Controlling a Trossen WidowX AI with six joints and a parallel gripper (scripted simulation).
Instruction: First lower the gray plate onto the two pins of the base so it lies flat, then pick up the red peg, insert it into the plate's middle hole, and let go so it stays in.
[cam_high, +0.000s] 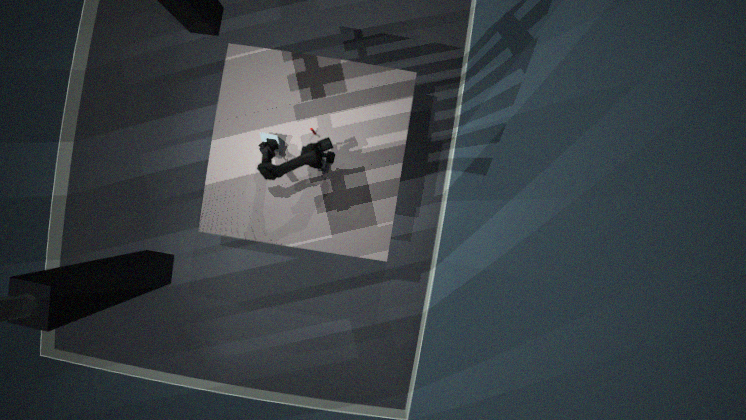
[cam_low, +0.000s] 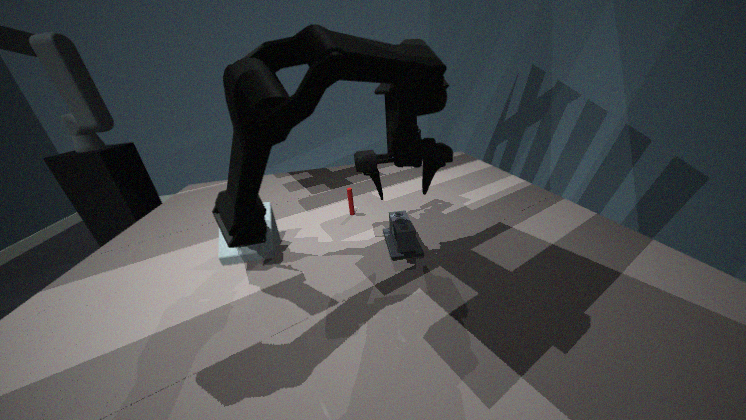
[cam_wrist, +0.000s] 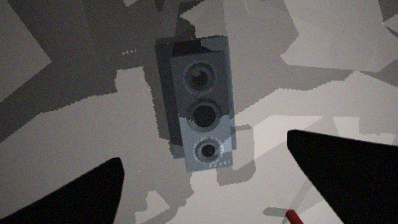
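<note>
Right now the red peg is 100 mm behind my gripper tip, 180 mm to the left of it and 80 mm below it. From my gripper tip the other things lie so: gray plate (10 mm behind, 70 mm below); flat base (10 mm behind, 110 mm below).
</note>
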